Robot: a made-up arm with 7 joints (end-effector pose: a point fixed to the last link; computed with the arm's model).
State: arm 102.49 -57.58 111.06 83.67 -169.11 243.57 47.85
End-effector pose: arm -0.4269 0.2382 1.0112 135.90 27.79 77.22
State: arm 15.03 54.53 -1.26 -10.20 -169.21 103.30 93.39
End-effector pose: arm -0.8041 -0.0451 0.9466 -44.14 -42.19 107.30
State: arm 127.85 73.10 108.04 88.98 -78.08 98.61 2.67
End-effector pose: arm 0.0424 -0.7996 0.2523 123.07 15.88 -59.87
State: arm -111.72 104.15 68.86 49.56 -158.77 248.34 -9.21
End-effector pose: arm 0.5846 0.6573 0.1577 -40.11 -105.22 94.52
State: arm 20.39 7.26 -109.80 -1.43 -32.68 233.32 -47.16
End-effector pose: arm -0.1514 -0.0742 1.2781 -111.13 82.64 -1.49
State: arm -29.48 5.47 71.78 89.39 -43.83 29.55 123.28
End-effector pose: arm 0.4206 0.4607 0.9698 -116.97 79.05 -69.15
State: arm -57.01 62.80 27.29 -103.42 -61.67 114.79 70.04
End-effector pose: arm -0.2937 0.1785 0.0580 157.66 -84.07 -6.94
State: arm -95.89 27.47 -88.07 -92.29 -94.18 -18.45 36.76
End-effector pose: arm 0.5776 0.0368 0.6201 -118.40 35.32 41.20
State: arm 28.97 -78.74 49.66 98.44 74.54 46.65 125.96
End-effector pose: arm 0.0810 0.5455 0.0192 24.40 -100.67 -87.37
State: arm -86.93 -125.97 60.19 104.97 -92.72 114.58 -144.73
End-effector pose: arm 0.5547 -0.2313 0.0525 44.78 81.61 73.61
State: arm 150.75 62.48 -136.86 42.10 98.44 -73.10 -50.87
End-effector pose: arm 0.9444 0.0549 0.5794 -6.13 -72.86 -15.92
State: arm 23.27 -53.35 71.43 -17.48 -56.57 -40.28 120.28
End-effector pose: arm 0.8281 0.0442 1.0067 -107.21 128.24 28.02
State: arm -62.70 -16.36 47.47 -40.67 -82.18 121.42 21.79
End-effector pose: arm -0.3095 0.0513 1.1839 -40.48 6.26 87.99
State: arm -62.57 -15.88 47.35 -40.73 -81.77 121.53 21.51
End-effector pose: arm -0.3131 0.0566 1.1814 -41.30 6.47 87.95
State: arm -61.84 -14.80 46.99 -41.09 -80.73 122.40 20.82
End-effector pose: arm -0.3222 0.0666 1.1730 -43.74 7.32 87.85
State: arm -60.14 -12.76 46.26 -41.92 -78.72 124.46 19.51
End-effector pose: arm -0.3406 0.0825 1.1547 -48.84 9.03 87.55
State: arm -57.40 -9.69 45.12 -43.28 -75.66 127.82 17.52
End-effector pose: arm -0.3695 0.1014 1.1241 -57.03 11.28 86.60
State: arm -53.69 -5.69 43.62 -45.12 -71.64 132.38 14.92
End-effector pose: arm -0.4078 0.1171 1.0808 -68.29 13.35 84.41
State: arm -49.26 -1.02 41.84 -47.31 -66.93 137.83 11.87
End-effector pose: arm -0.4517 0.1236 1.0270 -81.93 14.31 80.34
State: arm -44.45 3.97 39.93 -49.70 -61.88 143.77 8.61
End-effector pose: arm -0.4957 0.1172 0.9674 -96.73 13.44 74.08
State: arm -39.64 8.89 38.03 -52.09 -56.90 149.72 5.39
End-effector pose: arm -0.5344 0.0992 0.9080 -111.08 10.54 65.84
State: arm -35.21 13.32 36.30 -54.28 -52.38 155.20 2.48
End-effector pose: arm -0.5643 0.0740 0.8550 -123.44 6.15 56.56
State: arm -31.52 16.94 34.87 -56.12 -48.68 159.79 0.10
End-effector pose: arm -0.5849 0.0480 0.8124 -132.85 1.31 47.55
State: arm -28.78 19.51 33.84 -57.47 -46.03 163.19 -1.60
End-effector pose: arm -0.5972 0.0262 0.7825 -139.05 -2.85 40.27
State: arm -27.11 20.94 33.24 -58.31 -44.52 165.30 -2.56
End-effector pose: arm -0.6030 0.0117 0.7657 -142.38 -5.53 35.64
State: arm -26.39 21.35 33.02 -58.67 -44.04 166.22 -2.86
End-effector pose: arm -0.6042 0.0048 0.7603 -143.46 -6.58 33.81
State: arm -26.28 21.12 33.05 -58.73 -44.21 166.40 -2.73
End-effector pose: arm -0.6027 0.0027 0.7621 -143.25 -6.51 33.83
